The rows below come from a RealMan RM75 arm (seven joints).
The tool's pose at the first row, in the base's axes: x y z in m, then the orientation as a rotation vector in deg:
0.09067 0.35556 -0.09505 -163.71 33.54 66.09
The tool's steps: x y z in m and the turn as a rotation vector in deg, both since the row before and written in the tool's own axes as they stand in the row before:
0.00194 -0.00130 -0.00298 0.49 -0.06 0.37
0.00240 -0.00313 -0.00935 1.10 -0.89 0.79
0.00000 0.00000 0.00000 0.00 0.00 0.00
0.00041 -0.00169 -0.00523 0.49 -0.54 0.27
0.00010 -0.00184 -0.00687 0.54 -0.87 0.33
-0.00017 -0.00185 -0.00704 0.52 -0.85 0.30
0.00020 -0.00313 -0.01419 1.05 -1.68 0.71
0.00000 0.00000 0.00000 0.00 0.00 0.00
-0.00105 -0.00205 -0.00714 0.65 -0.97 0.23
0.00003 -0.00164 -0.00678 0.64 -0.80 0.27
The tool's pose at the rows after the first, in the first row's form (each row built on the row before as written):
0.09439 0.35569 -0.09435 -163.27 34.29 65.92
0.10330 0.35636 -0.08955 -161.71 35.86 66.54
0.10330 0.35636 -0.08955 -161.71 35.86 66.54
0.10770 0.35686 -0.08627 -160.90 36.42 66.99
0.11309 0.35724 -0.08164 -159.79 37.06 67.84
0.11849 0.35759 -0.07677 -158.71 37.65 68.67
0.12958 0.35735 -0.06738 -156.53 38.97 70.28
0.12958 0.35735 -0.06738 -156.53 38.97 70.28
0.13479 0.35787 -0.06201 -155.23 39.48 71.12
0.14025 0.35759 -0.05768 -154.07 40.05 71.75

